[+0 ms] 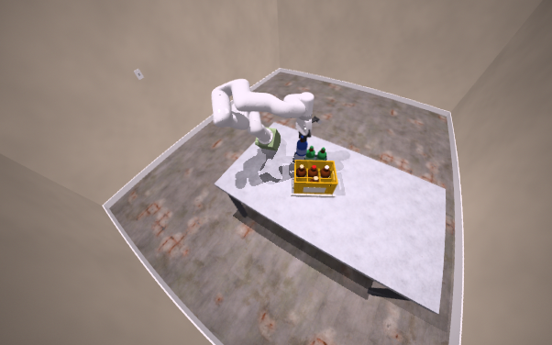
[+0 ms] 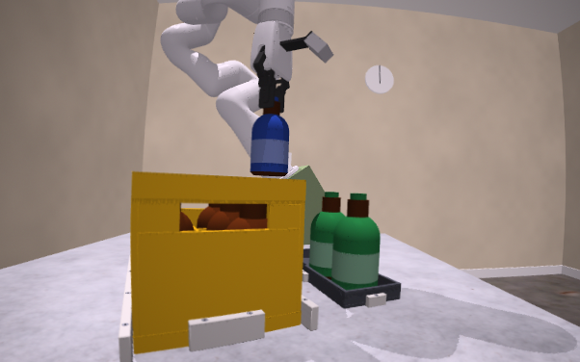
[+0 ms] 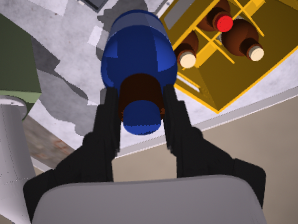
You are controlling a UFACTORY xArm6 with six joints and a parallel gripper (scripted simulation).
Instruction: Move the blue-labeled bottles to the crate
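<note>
Now: hand 7 cm above the blue-labeled bottle. Round my hand: dark tray (3 cm ahead, 12 cm to the left, 32 cm below); yellow crate (15 cm ahead, 8 cm to the right, 25 cm below).
</note>
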